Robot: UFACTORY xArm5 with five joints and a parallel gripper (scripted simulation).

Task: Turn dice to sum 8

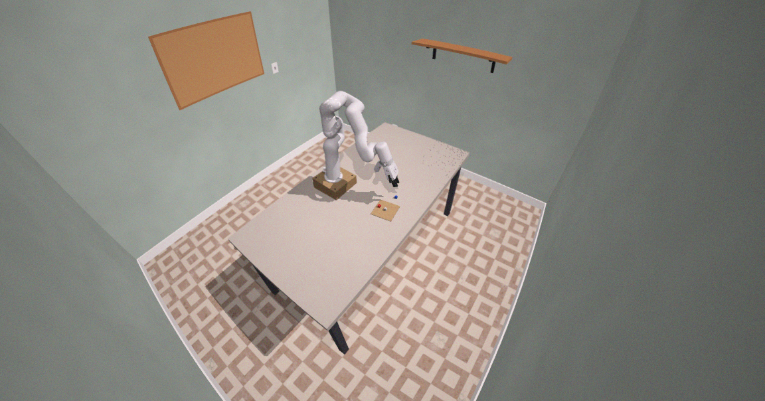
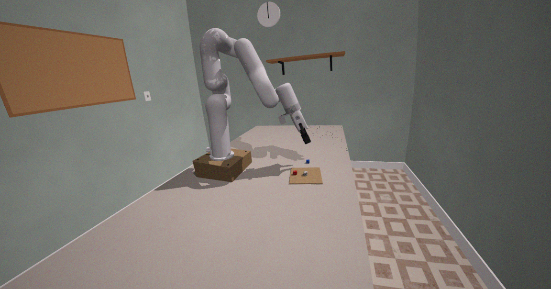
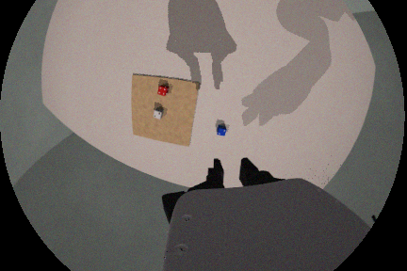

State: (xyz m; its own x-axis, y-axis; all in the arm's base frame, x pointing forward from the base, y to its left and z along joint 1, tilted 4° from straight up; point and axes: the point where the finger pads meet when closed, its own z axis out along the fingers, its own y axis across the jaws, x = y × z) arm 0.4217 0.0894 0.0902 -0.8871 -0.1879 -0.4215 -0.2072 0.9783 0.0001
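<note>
Now: hand 10 mm short of the blue die and 130 mm above it. Also, from my hand: tan mat 130 mm to the right, 130 mm below; then white die 130 mm to the right, 120 mm below; then red die 50 mm behind, 120 mm to the right, 120 mm below.
</note>
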